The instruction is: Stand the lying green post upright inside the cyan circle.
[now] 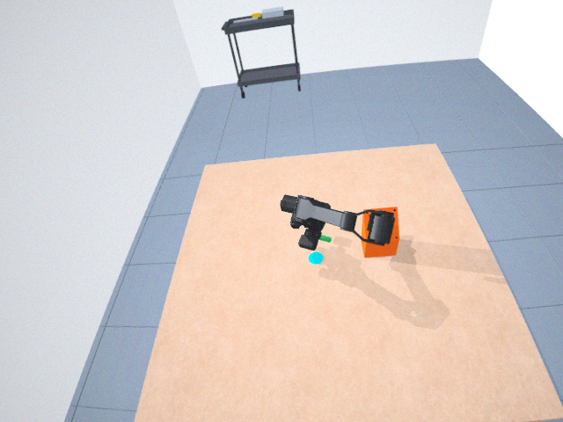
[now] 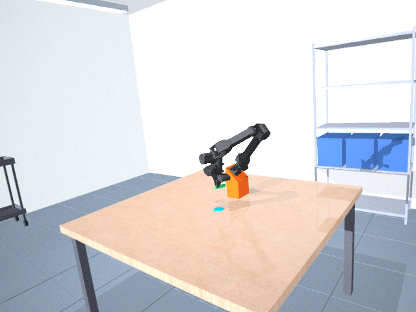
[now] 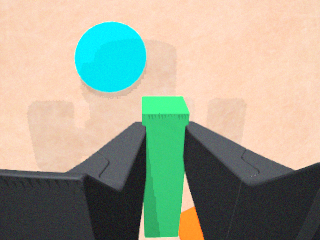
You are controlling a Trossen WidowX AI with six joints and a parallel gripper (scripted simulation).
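Right now my gripper tip is 10 mm short of the cyan circle, 10 mm to the right of it and 130 mm above it. Also, from my gripper tip: green post: 20 mm behind, 10 mm to the left.
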